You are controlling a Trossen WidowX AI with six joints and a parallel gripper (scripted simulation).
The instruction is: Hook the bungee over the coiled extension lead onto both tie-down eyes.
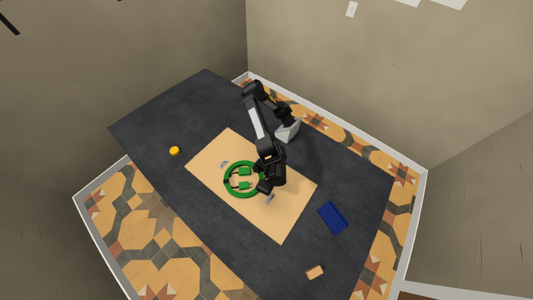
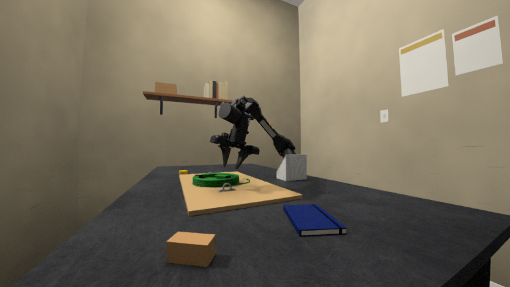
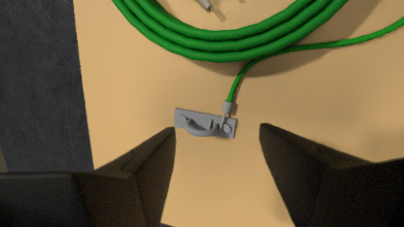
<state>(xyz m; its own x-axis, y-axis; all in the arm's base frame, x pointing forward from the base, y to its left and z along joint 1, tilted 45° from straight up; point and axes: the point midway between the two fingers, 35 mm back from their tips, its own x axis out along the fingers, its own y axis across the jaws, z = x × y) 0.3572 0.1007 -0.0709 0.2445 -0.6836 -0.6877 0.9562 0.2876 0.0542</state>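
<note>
The extension lead is 130 mm to the right of my hand, 90 mm below it and 40 mm ahead of it. Also, from my hand: tan block 360 mm to the left, 170 mm ahead, 110 mm below; yellow puck 550 mm to the right, 160 mm ahead, 110 mm below.
</note>
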